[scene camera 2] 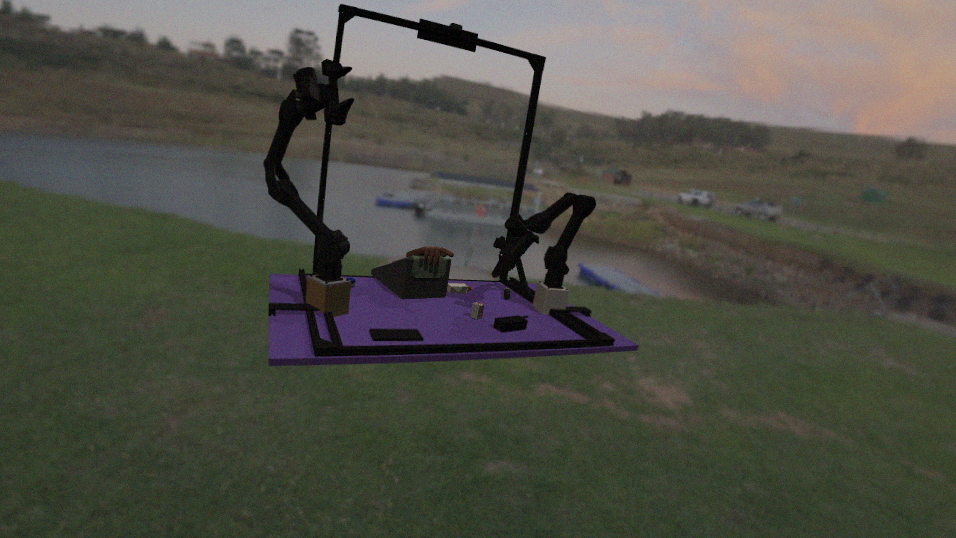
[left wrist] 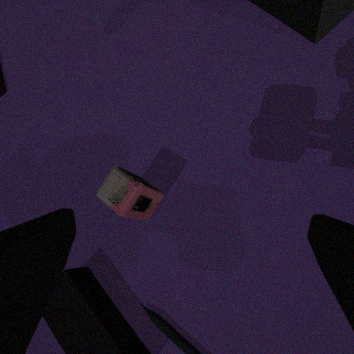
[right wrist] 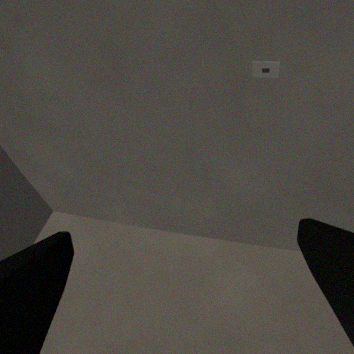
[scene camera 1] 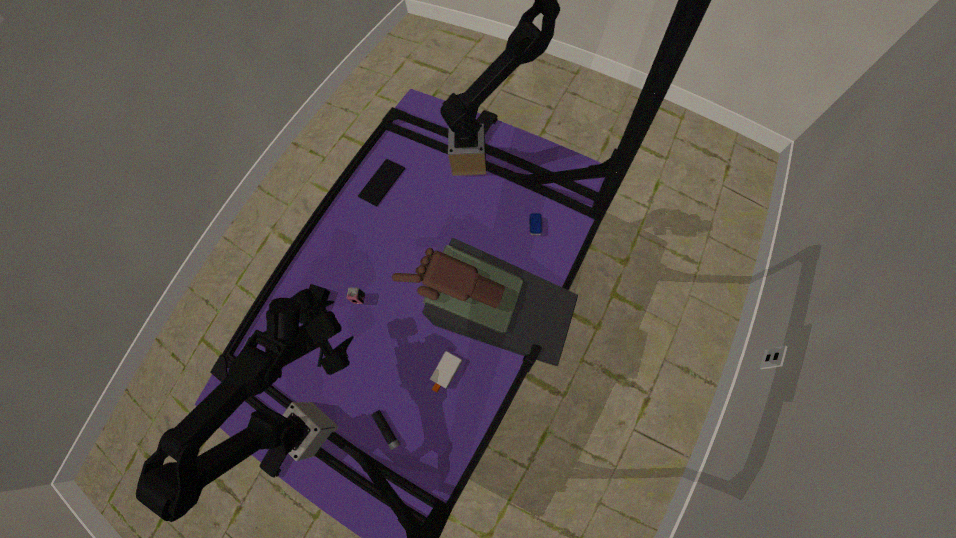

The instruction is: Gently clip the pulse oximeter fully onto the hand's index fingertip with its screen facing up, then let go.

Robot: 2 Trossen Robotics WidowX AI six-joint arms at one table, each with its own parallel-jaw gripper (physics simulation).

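Places are measured from the left arm's base along level axes (x ahead, y left, z up), in centimetres.
Pixels of known places: left gripper, fingertip midpoint: (scene camera 2: 492,276) (left wrist: 194,223) (scene camera 1: 342,319); right gripper, fingertip midpoint: (scene camera 2: 352,83) (right wrist: 186,236); left arm's base, origin of the base link: (scene camera 2: 553,285) (scene camera 1: 293,431); right arm's base, origin of the base link: (scene camera 2: 329,278) (scene camera 1: 466,138).
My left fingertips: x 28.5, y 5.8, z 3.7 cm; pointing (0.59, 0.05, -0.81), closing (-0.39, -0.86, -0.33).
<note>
Ahead of a thing's pixels: the offset from my left fingertips to its top centre. "spot": to the spot under its first point.
The small pink and white pulse oximeter @[dy +6.5, dx +6.0, dz -8.5 cm] (scene camera 1: 355,295) (scene camera 2: 476,310) (left wrist: 130,195) stands upright on the purple table, apart from the hand; in the left wrist view its pink face shows a dark square. The brown hand (scene camera 1: 451,274) (scene camera 2: 431,252) lies on a green pad @[spot: dy -26.7, dx +21.7, dz -2.7 cm] (scene camera 1: 491,314) over a dark wedge (scene camera 1: 548,314) (scene camera 2: 424,289). Its index finger (scene camera 1: 405,277) sticks out, bare. My left gripper (scene camera 1: 336,325) (scene camera 2: 500,259) (left wrist: 194,223) is open and empty above the table, with the oximeter below and off toward one finger. My right gripper (scene camera 2: 351,85) (right wrist: 186,236) is open and empty, raised high.
A black box @[dy +15.3, dx -3.6, dz -10.7 cm] (scene camera 2: 510,323) (left wrist: 100,300) and a thin dark stick @[spot: dy +8.6, dx -5.8, dz -13.3 cm] (left wrist: 167,330) lie near the oximeter. A black slab @[dy +25.4, dx +37.1, dz -13.4 cm] (scene camera 1: 382,182) (scene camera 2: 395,334), a blue object @[dy -20.6, dx +50.6, dz -10.9 cm] (scene camera 1: 535,223), a white box @[dy -24.5, dx +4.3, dz -11.4 cm] (scene camera 1: 446,369) (scene camera 2: 458,288) with an orange part and a dark cylinder @[dy -21.2, dx -15.8, dz -11.5 cm] (scene camera 1: 384,428) also lie about.
</note>
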